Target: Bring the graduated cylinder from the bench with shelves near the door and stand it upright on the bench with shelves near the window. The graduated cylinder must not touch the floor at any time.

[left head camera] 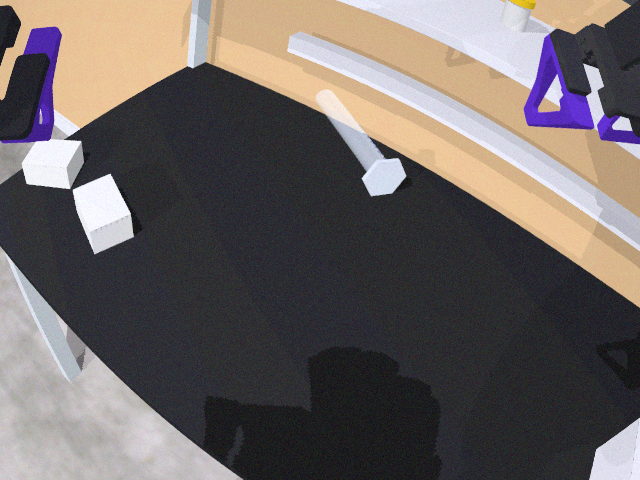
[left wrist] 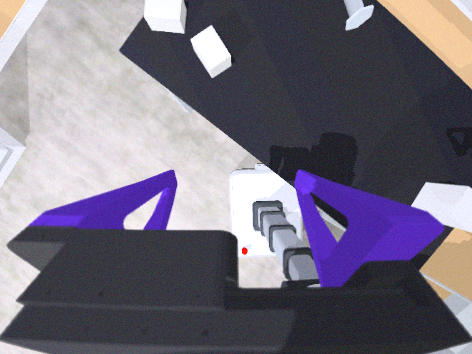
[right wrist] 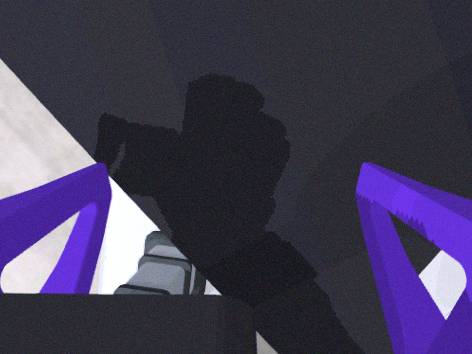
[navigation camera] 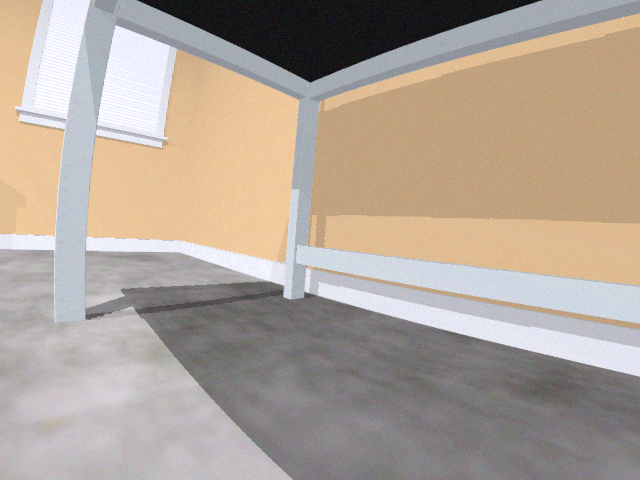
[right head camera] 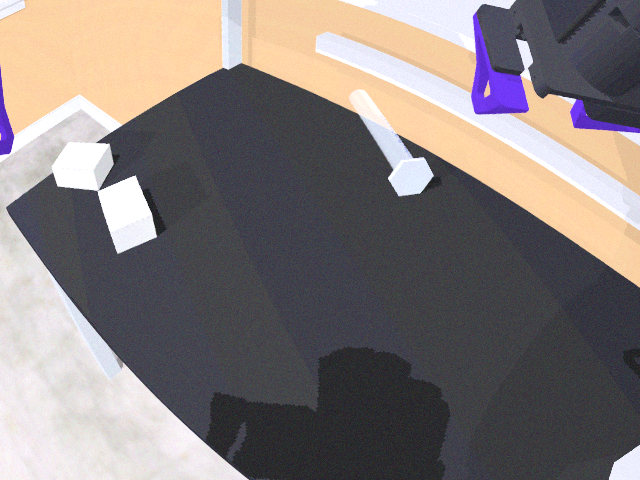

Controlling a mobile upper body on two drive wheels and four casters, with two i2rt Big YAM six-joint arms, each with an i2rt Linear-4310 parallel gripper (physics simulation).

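Frame: origin at the left arm's base, x ahead, y left, z up, level; metres.
Where they show: left gripper, fingertip midpoint: (left wrist: 235, 176); right gripper, fingertip midpoint: (left head camera: 566, 125) (right wrist: 233, 177) (right head camera: 527, 112).
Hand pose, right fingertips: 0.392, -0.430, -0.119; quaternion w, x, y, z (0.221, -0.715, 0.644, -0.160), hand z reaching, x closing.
Note:
After its pixels a point has its place, as x, y, z.
The clear graduated cylinder (left head camera: 351, 134) {0.994, -0.423, -0.600} (right head camera: 383, 135) {0.986, -0.428, -0.597} (left wrist: 356, 7) {0.898, -0.451, -0.591} lies on its side at the wall-side edge of the black-topped bench (left head camera: 289, 268) {0.681, -0.286, -0.648} (right head camera: 289, 232) {0.759, -0.251, -0.648} (left wrist: 305, 75) {0.696, -0.290, -0.648} (right wrist: 325, 45) {0.599, -0.535, -0.648}. Its white hexagonal base faces the head cameras, and its far end reaches past the edge in the picture. My right gripper (right wrist: 233, 177) {0.392, -0.430, -0.119} (left head camera: 594, 129) {0.392, -0.430, -0.119} (right head camera: 550, 118) {0.392, -0.430, -0.119} is open and empty, high up and right of the cylinder in the head views. My left gripper (left wrist: 235, 176) {0.357, -0.006, -0.128} is open and empty, away from the cylinder; part of it shows at the left head view's left edge.
Two white blocks (left head camera: 54, 162) {0.881, 0.197, -0.590} (left head camera: 103, 214) {0.736, 0.046, -0.590} (right head camera: 82, 165) {0.881, 0.197, -0.590} (right head camera: 127, 214) {0.738, 0.042, -0.590} (left wrist: 211, 51) {0.756, 0.058, -0.590} sit near the bench's left end. A white shelf (left head camera: 454, 25) {0.734, -0.461, -0.191} holds a yellow-capped bottle (left head camera: 518, 15) {0.779, -0.583, -0.161}. A pale object (left head camera: 620, 454) {0.223, -0.765, -0.560} (left wrist: 445, 202) {0.205, -0.754, -0.550} stands at the right. The navigation view shows bench legs (navigation camera: 74, 217) {0.820, 0.322, -1.189} and a window (navigation camera: 133, 82) {2.021, 1.303, -0.230}.

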